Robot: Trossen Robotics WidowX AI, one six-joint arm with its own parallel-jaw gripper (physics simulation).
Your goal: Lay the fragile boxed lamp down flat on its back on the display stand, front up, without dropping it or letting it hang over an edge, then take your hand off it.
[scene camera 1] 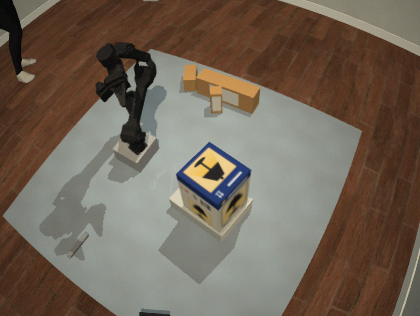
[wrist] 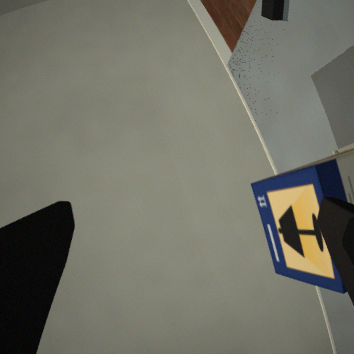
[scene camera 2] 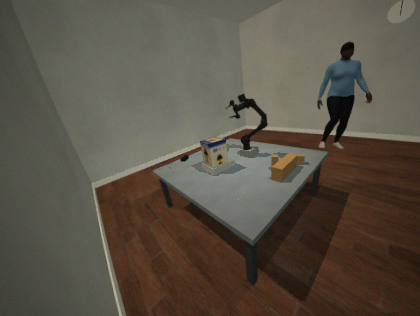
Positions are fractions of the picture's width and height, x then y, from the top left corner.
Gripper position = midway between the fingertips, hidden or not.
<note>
My gripper (scene camera 1: 0.31, 0.35) is open, holding nothing.
My gripper is seen too in the wrist view (wrist: 0.57, 0.60).
</note>
